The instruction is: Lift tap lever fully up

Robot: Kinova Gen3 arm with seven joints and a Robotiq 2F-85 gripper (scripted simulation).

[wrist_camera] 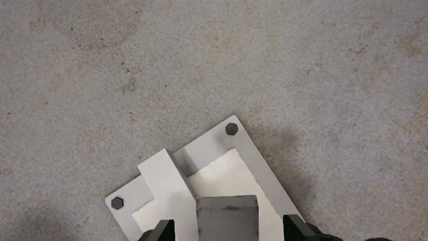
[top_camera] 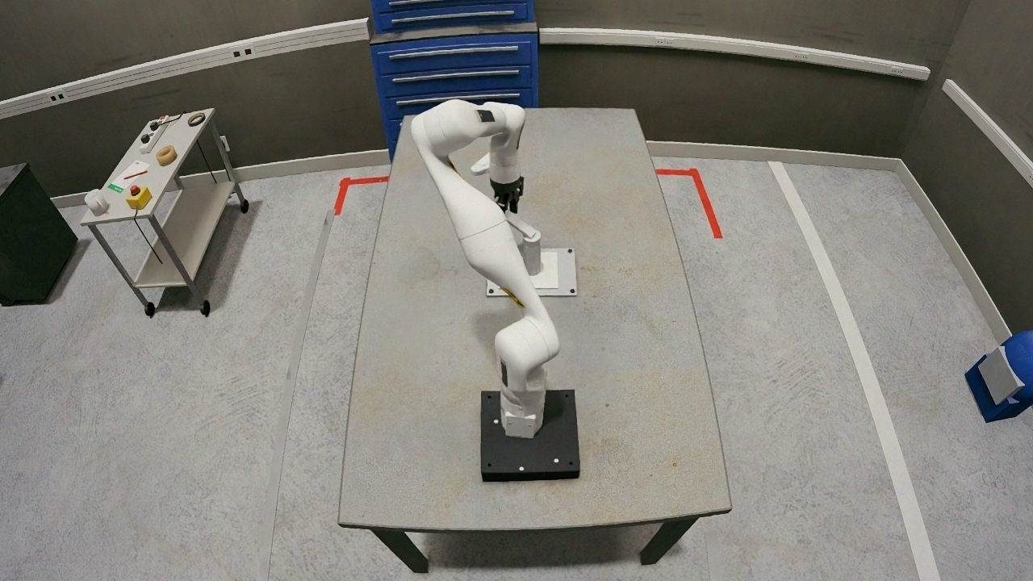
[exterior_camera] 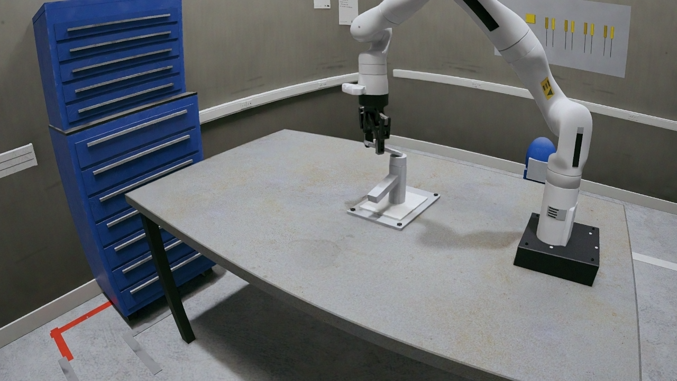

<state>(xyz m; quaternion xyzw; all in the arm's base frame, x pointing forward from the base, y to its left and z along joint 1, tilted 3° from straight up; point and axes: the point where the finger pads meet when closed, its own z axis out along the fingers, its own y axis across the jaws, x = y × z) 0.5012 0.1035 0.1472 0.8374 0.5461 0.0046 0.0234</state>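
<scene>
Right now the lever is 20 mm to the right of my hand, 10 mm below it and 10 mm behind it. From my hand the other things lie so: tap (80 mm below, 50 mm to the right, 20 mm behind); then plate (180 mm below, 70 mm to the right, 30 mm behind).
</scene>
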